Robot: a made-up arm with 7 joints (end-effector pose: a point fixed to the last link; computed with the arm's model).
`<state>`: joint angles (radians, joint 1 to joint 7).
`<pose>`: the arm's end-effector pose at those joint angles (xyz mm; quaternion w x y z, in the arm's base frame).
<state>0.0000 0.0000 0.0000 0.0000 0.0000 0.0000 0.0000</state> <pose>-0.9 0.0 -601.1 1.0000 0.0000 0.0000 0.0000</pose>
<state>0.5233 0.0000 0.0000 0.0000 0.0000 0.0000 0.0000</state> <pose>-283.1 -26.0 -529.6 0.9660 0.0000 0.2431 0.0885</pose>
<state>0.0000 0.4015 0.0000 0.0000 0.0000 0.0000 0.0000</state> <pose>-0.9 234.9 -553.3 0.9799 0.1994 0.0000 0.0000</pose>
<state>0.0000 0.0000 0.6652 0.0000 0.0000 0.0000 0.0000</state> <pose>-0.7 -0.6 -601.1 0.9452 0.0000 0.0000 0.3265</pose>
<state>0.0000 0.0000 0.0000 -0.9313 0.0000 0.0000 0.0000</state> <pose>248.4 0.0 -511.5 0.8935 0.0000 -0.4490 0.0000</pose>
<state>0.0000 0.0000 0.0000 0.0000 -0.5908 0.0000 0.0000</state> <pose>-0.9 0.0 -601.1 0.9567 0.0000 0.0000 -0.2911</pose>
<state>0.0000 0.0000 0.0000 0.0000 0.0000 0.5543 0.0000</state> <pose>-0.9 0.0 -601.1 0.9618 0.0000 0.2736 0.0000</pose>
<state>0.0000 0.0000 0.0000 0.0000 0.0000 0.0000 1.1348</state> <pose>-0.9 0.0 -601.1 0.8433 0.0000 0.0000 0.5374</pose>
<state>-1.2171 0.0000 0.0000 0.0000 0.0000 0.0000 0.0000</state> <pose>529.6 -126.0 -255.0 0.8205 0.0000 -0.5372 -0.1955</pose>
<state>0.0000 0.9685 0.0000 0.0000 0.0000 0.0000 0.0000</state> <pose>-0.9 495.3 -340.5 0.8850 0.4655 0.0000 0.0000</pose>
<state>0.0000 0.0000 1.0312 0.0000 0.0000 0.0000 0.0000</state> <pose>-0.5 -0.8 -601.1 0.8700 0.0000 0.0000 0.4931</pose>
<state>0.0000 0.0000 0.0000 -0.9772 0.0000 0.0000 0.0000</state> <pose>257.5 0.0 -501.5 0.8830 0.0000 -0.4694 0.0000</pose>
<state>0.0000 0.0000 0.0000 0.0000 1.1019 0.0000 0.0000</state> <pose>-0.9 0.0 -601.1 0.8520 0.0000 0.0000 0.5235</pose>
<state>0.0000 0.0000 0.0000 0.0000 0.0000 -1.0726 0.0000</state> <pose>-0.9 0.0 -601.1 0.8596 0.0000 -0.5110 0.0000</pose>
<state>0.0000 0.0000 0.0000 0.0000 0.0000 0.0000 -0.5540</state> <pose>-0.9 0.0 -601.1 0.9619 0.0000 0.0000 -0.2735</pose>
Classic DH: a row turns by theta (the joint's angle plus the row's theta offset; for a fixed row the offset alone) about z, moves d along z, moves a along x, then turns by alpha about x. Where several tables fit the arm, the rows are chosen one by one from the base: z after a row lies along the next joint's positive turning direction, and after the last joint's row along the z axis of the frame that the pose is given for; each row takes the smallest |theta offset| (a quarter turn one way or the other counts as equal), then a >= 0, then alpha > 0; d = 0 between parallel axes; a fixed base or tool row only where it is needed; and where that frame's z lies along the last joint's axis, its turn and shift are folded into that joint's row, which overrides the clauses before.
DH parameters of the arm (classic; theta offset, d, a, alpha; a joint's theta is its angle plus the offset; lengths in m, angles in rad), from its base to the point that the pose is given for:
base (fixed): 0 0 0 -1.2217
joint 1: 1.5708 0 0 1.5708
joint 2: 1.2217 0 0 -1.5708
joint 3: -1.5708 -0.3082 0.0346 -1.5708
joint 4: 0 0 -0.0355 1.5708
joint 5: 0 -0.2929 0 -1.5708
joint 6: 0 0 0 1.5708
joint 7: 0 0 0 0

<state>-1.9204 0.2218 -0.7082 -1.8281 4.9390 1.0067 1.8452</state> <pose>139.3 -337.9 212.3 0.1004 0.4022 0.9054 0.0915</pose>
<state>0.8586 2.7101 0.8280 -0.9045 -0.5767 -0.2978 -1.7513</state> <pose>480.8 154.8 267.1 0.5633 -0.4705 -0.4545 0.5047</pose>
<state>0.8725 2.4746 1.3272 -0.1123 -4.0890 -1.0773 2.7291</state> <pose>268.7 392.7 372.2 0.2683 0.8577 0.4116 0.1516</pose>
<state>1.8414 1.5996 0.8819 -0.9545 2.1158 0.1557 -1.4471</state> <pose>-18.0 564.9 33.3 0.8321 0.5223 -0.0025 -0.1868</pose>
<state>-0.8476 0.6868 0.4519 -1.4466 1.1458 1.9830 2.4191</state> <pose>424.8 239.0 97.7 0.4305 -0.3633 0.1696 0.8086</pose>
